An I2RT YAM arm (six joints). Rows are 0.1 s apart.
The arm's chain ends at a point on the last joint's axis. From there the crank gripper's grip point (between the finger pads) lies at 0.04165 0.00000 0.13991 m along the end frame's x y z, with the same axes.
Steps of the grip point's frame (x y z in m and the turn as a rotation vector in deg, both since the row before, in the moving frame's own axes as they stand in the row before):
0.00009 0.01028 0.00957 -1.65 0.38 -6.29
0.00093 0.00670 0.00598 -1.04 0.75 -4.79
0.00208 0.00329 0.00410 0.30 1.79 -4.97
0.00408 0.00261 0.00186 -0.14 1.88 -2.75
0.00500 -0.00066 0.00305 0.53 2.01 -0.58
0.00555 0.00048 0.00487 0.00 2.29 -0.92
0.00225 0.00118 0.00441 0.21 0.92 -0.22
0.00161 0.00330 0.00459 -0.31 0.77 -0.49
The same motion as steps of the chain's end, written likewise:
-0.00081 0.01088 0.00984 -1.65 0.38 -6.29
-0.00086 0.00772 0.00653 -1.04 0.75 -4.79
-0.00208 0.00782 0.00548 0.30 1.79 -4.97
-0.00045 0.00438 0.00330 -0.14 1.88 -2.75
0.00013 0.00107 0.00460 0.53 2.01 -0.58
0.00000 0.00119 0.00665 0.00 2.29 -0.92
0.00001 0.00186 0.00510 0.21 0.92 -0.22
-0.00027 0.00291 0.00516 -0.31 0.77 -0.49

